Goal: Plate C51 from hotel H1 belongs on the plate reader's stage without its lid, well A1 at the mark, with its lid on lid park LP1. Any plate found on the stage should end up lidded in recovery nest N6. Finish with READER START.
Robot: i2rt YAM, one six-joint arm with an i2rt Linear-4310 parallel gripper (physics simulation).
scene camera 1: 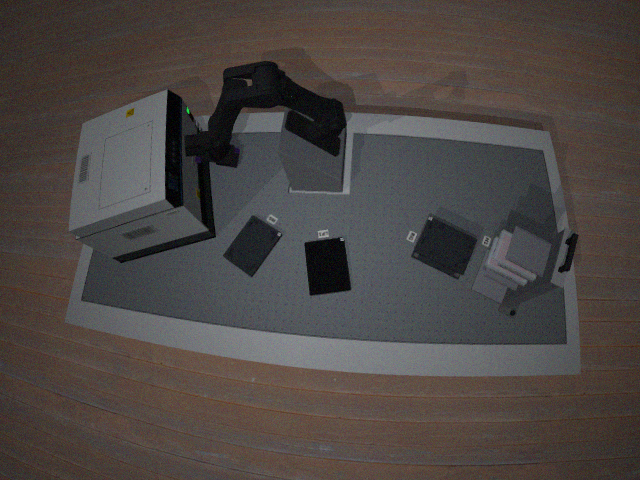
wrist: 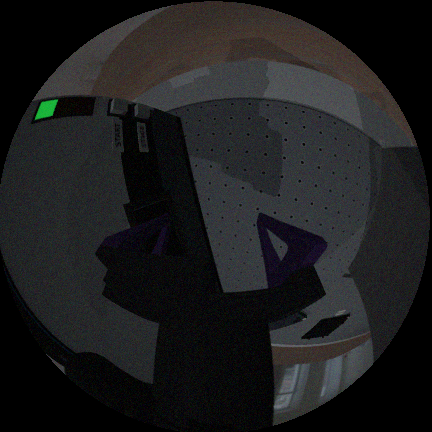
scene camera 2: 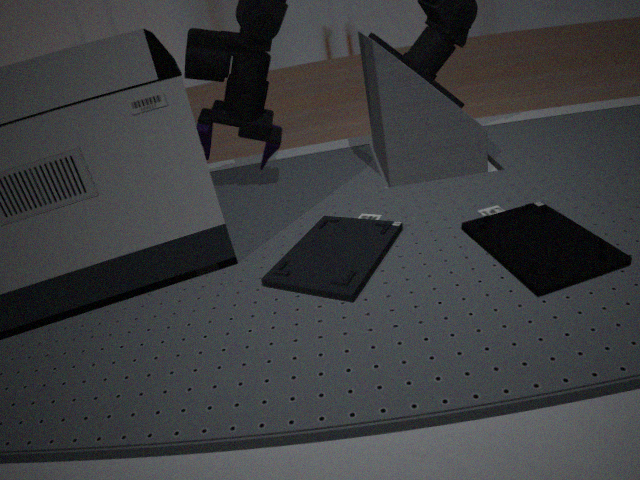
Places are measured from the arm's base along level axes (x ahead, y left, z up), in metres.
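Pixels of known places: gripper, between the fingertips: (scene camera 1: 217, 161) (wrist: 213, 217) (scene camera 2: 234, 163); arm's base, origin of its link: (scene camera 1: 313, 134) (scene camera 2: 414, 72).
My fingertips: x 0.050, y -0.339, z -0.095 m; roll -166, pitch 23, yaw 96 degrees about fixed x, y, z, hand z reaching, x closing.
Ahead of a thing's pixels: the offset from my fingertips to its middle. "pt": to the spot under its first point. Level surfaces: height alone.
My gripper (scene camera 1: 217, 155) (scene camera 2: 235, 162) (wrist: 213, 217) is open and empty, fingers pointing down, beside the front of the plate reader @(0.123 m ahead, 0.212 m right, 0.094 m up) (scene camera 1: 126, 165) (scene camera 2: 103, 129) (wrist: 65, 200). The START button @(0.120 m back, 0.095 m right, 0.058 m up) (wrist: 119, 107) and a second button @(0.120 m back, 0.095 m right, 0.025 m up) (wrist: 142, 111) sit beyond the fingers in the wrist view. A green light @(pt 0.121 m back, 0.094 m right, 0.139 m up) (scene camera 1: 188, 110) (wrist: 46, 109) glows on the reader. The reader's stage does not show. Several pale plates (scene camera 1: 528, 250) stand stacked at the right; I cannot read which is C51. Three dark flat holders @(pt 0.273 m ahead, 0.177 m left, 0.048 m down) (scene camera 1: 253, 245) @(pt 0.316 m ahead, 0.414 m left, 0.049 m down) (scene camera 1: 327, 266) @(pt 0.240 m ahead, 0.755 m left, 0.000 m up) (scene camera 1: 445, 246) lie on the board, their labels too blurred to read surely.
A grey wedge-shaped arm mount (scene camera 1: 315, 160) (scene camera 2: 423, 134) stands right of the gripper. The perforated board @(0.059 m down) (scene camera 1: 387, 310) (scene camera 2: 206, 382) (wrist: 310, 165) has a pale border (scene camera 1: 310, 347). A dark handle @(pt 0.332 m ahead, 0.986 m left, 0.287 m up) (scene camera 1: 568, 252) is at the far right edge, beyond the plate stack.
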